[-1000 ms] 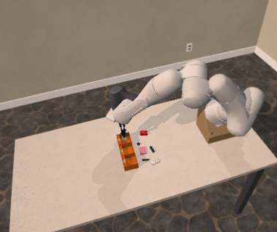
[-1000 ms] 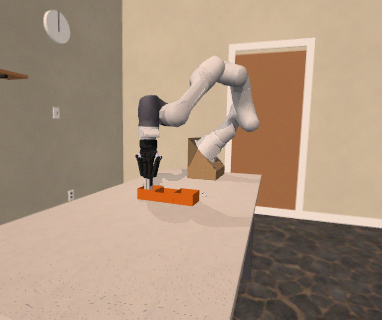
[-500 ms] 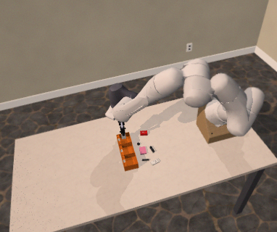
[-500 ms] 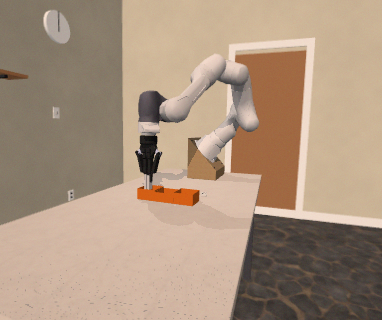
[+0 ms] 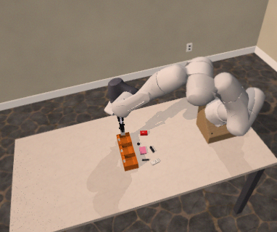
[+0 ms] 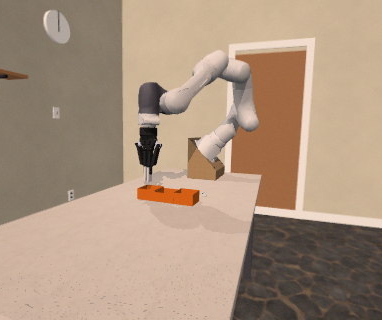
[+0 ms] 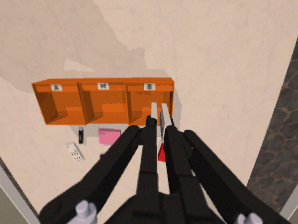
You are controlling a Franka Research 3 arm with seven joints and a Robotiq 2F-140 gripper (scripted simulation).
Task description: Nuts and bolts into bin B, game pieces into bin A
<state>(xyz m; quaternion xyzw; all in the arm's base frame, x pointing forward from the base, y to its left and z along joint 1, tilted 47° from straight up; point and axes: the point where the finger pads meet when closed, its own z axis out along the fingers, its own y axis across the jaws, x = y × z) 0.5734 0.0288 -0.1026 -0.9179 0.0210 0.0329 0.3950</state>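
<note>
Right now the orange bin is 100 mm to the left of my hand and 80 mm below it. The rest, counted from my hand: pink square 100 mm behind, 110 mm to the left, 100 mm below; black nut 80 mm behind, 50 mm to the left, 100 mm below; red piece 150 mm behind, 20 mm to the right, 100 mm below.
</note>
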